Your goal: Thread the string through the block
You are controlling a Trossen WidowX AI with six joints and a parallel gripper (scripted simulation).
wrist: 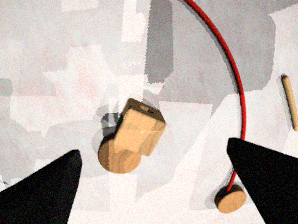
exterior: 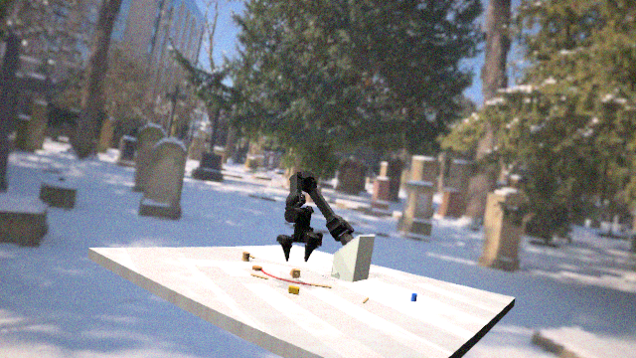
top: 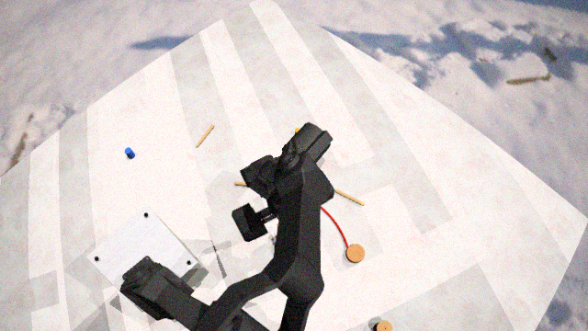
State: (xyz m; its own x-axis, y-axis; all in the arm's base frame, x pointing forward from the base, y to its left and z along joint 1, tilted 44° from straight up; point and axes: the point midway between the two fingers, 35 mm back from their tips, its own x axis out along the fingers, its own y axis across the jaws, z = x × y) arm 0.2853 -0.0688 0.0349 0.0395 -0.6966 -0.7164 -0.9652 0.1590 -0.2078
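The wooden block lies 1 cm behind my gripper tip and 5 cm below it. The rest, counted from my gripper tip: yellow piece (20 cm ahead, 16 cm to the left, 5 cm below); round wooden button (6 cm ahead, 14 cm to the right, 6 cm below); blue cylinder (16 cm behind, 44 cm to the left, 5 cm below).
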